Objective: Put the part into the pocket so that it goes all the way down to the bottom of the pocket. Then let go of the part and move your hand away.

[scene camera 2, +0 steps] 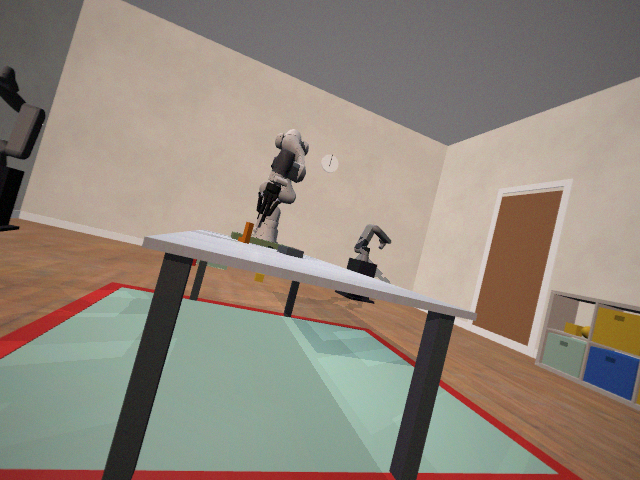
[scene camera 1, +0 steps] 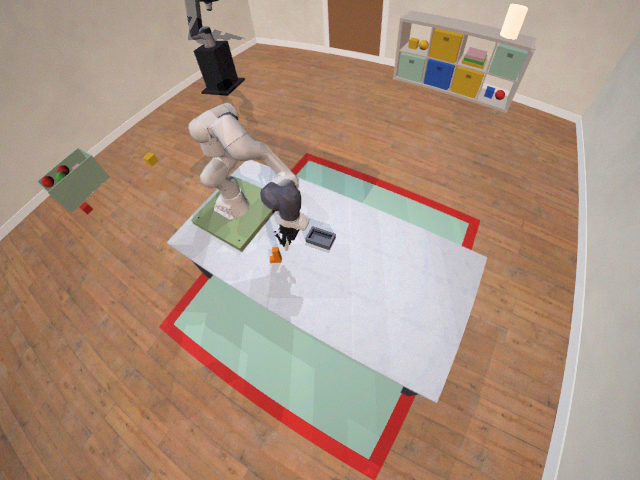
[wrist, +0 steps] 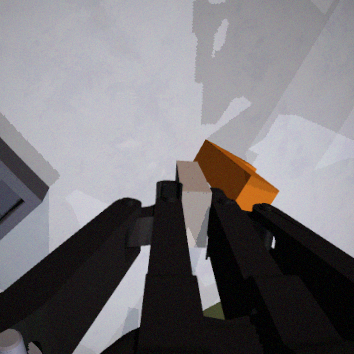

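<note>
The orange L-shaped part (scene camera 1: 275, 255) (scene camera 2: 247, 233) (wrist: 222, 170) stands upright on the white table, outside the pocket. The grey block with the pocket (scene camera 1: 318, 244) (scene camera 2: 290, 251) (wrist: 36, 192) lies on the table to the right of the part in the first scene view; it shows in part at the left edge of the wrist view. My gripper (scene camera 1: 286, 246) (scene camera 2: 259, 222) (wrist: 185, 180) is shut with nothing between its pads. It hangs above the table, beside the part and on the side towards the block. In the wrist view the pads and a finger hide some of the part.
The green base plate (scene camera 1: 241, 244) (scene camera 2: 265, 243) under the arm lies behind the part on the white table (scene camera 1: 392, 289) (scene camera 2: 330, 270). A red-edged green mat (scene camera 1: 279, 361) (scene camera 2: 248, 392) lies on the floor under the table.
</note>
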